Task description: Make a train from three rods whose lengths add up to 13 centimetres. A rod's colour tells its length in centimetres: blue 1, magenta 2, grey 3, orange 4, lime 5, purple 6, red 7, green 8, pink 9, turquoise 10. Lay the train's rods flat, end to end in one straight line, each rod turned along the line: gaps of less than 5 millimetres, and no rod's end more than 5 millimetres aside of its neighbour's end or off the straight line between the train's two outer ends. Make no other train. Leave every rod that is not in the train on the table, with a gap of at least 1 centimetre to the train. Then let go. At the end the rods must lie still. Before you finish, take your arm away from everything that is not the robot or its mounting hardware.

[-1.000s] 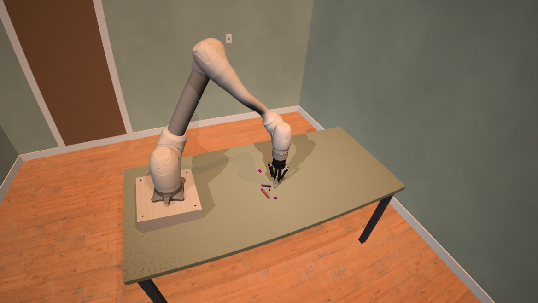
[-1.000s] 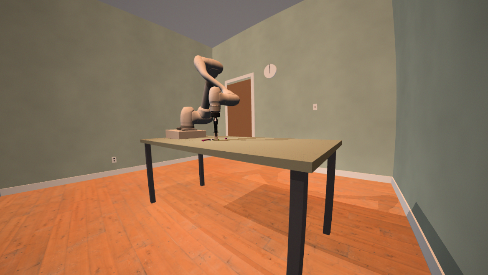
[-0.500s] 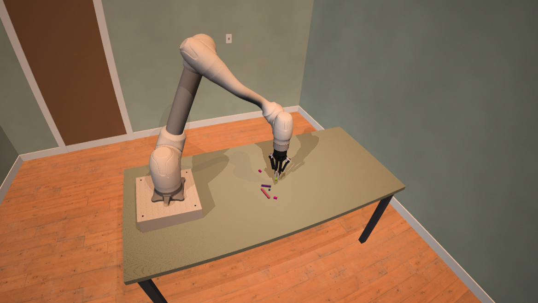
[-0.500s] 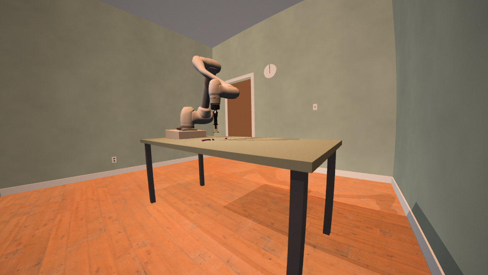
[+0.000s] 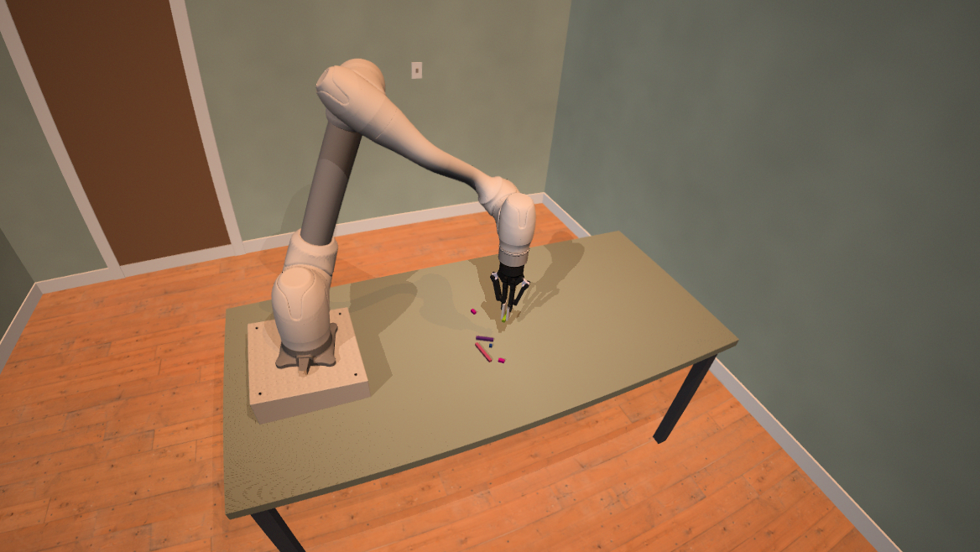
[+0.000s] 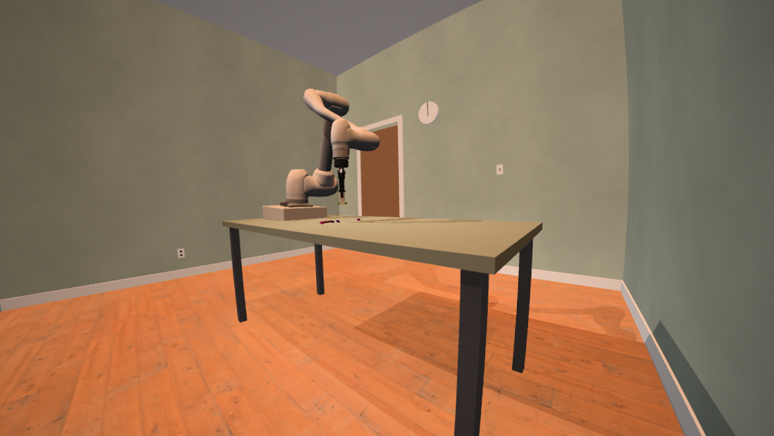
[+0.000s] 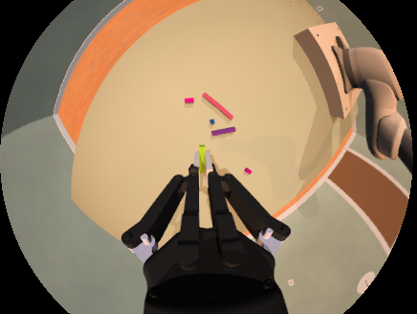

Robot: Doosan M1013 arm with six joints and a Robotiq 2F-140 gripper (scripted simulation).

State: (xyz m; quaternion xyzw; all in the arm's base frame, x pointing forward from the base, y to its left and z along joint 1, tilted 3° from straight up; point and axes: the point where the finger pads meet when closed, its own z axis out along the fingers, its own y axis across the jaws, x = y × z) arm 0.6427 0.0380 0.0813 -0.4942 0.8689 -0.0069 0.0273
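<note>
The purple rod lies 13 cm below my hand and 6 cm behind it. Also, from my hand: blue rod 13 cm below, 5 cm behind, 3 cm to the right; pink rod 13 cm below, 8 cm behind, 6 cm to the right; lime rod 3 cm below.
</note>
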